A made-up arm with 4 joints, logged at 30 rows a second.
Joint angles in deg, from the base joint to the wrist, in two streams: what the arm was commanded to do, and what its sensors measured. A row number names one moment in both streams.
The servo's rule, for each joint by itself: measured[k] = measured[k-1] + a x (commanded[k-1-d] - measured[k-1]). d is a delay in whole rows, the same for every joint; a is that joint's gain. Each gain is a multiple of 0.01, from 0.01 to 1. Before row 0 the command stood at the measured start. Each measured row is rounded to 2 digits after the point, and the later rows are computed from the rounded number. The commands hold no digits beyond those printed.
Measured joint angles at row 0:
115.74, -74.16, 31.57, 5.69
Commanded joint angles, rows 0 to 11:
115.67, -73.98, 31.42, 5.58
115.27, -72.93, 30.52, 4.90
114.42, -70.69, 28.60, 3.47
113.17, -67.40, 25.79, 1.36
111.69, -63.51, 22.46, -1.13
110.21, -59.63, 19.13, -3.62
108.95, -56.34, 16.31, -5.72
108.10, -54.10, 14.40, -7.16
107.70, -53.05, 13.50, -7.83
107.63, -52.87, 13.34, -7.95
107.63, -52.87, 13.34, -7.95
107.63, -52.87, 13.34, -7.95
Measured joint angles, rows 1 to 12:
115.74, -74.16, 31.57, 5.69
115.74, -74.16, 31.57, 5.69
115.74, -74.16, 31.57, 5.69
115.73, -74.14, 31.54, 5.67
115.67, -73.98, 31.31, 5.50
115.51, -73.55, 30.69, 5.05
115.21, -72.75, 29.56, 4.24
114.75, -71.55, 27.93, 3.06
114.16, -70.00, 25.91, 1.59
113.48, -68.22, 23.70, -0.02
112.78, -66.38, 21.56, -1.59
112.12, -64.65, 19.71, -2.96
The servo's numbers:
d 3
a 0.13 0.13 0.23 0.22

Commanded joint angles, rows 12 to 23:
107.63, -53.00, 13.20, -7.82
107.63, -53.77, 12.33, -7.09
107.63, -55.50, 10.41, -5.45
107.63, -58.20, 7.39, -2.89
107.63, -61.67, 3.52, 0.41
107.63, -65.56, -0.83, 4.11
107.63, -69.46, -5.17, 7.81
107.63, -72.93, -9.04, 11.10
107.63, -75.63, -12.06, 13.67
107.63, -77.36, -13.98, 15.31
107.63, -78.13, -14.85, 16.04
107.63, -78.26, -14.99, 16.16
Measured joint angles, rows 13 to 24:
111.54, -63.12, 18.24, -4.06
111.03, -61.79, 17.11, -4.92
110.59, -60.63, 16.24, -5.59
110.21, -59.64, 15.54, -6.08
109.87, -58.88, 14.80, -6.30
109.58, -58.44, 13.79, -6.11
109.33, -58.41, 12.32, -5.40
109.11, -58.83, 10.30, -4.12
108.92, -59.70, 7.74, -2.31
108.75, -60.97, 4.77, -0.08
108.60, -62.52, 1.59, 2.38
108.47, -64.22, -1.55, 4.86

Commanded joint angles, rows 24 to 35:
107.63, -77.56, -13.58, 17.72
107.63, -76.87, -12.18, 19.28
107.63, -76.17, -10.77, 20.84
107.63, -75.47, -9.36, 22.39
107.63, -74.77, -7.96, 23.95
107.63, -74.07, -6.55, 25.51
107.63, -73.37, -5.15, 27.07
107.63, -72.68, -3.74, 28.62
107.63, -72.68, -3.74, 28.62
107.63, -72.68, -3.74, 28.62
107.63, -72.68, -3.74, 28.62
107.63, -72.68, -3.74, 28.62
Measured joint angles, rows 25 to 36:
108.36, -65.93, -4.41, 7.16
108.27, -67.52, -6.81, 9.11
108.19, -68.92, -8.69, 10.66
108.12, -70.04, -9.81, 12.21
108.06, -70.93, -10.36, 13.77
108.00, -71.61, -10.45, 15.33
107.95, -72.11, -10.20, 16.88
107.91, -72.46, -9.68, 18.44
107.87, -72.67, -8.96, 20.00
107.84, -72.76, -8.08, 21.56
107.81, -72.75, -7.08, 23.11
107.79, -72.74, -6.31, 24.32

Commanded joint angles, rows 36 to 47:
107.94, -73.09, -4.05, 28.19
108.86, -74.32, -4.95, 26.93
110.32, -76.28, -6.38, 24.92
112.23, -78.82, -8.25, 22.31
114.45, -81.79, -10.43, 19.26
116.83, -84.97, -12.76, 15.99
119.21, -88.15, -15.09, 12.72
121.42, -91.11, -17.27, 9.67
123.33, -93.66, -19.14, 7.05
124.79, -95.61, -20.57, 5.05
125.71, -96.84, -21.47, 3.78
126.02, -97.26, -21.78, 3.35
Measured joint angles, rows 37 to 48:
107.77, -72.73, -5.72, 25.27
107.75, -72.72, -5.26, 26.01
107.73, -72.71, -4.91, 26.58
107.76, -72.76, -4.71, 26.93
107.90, -72.96, -4.77, 26.93
108.21, -73.39, -5.14, 26.49
108.73, -74.10, -5.86, 25.57
109.47, -75.10, -6.91, 24.18
110.43, -76.38, -8.26, 22.38
111.57, -77.91, -9.83, 20.25
112.85, -79.63, -11.54, 17.92
114.21, -81.45, -13.29, 15.53

